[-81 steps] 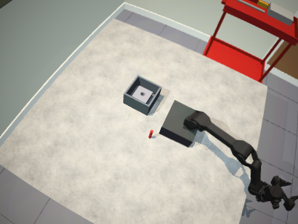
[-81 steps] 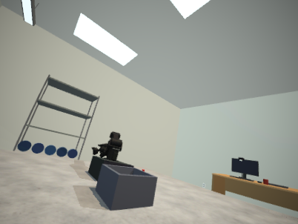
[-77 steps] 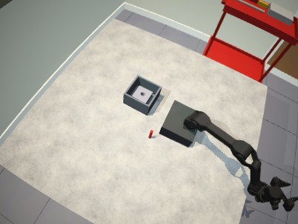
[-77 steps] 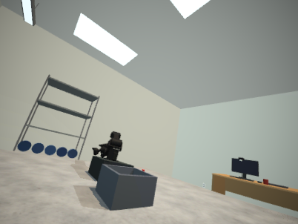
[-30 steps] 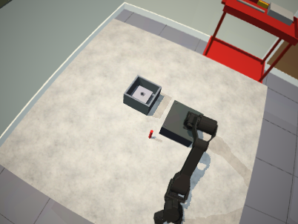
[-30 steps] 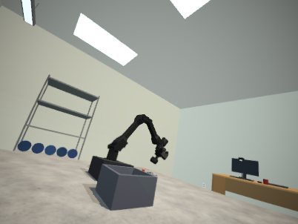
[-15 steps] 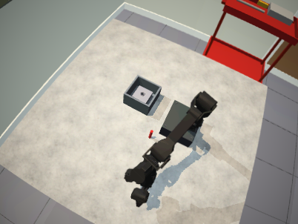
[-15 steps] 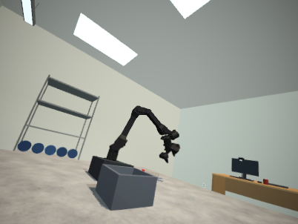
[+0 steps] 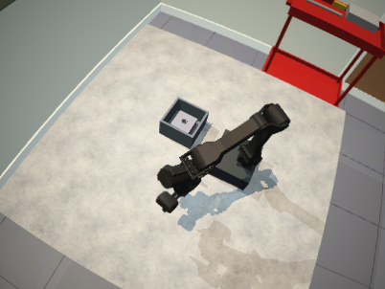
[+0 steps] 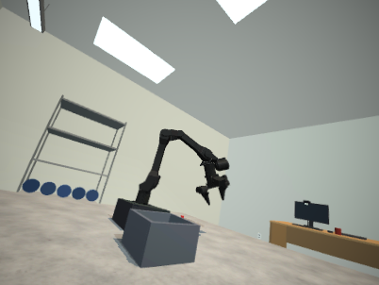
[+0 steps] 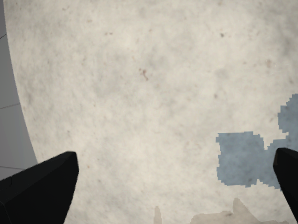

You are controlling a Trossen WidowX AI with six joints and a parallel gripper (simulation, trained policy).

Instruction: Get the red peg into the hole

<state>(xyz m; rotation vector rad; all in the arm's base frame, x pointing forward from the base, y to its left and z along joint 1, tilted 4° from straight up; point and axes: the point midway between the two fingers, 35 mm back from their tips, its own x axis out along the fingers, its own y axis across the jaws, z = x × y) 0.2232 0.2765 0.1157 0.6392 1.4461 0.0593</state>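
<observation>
My gripper tip is 19 cm to the left of the red peg, 12 cm above it and 4 cm past it. Also, from my gripper tip: grey box 41 cm to the right, 13 cm below, 7 cm ahead; then plate 41 cm to the right, 11 cm below, 7 cm ahead.
</observation>
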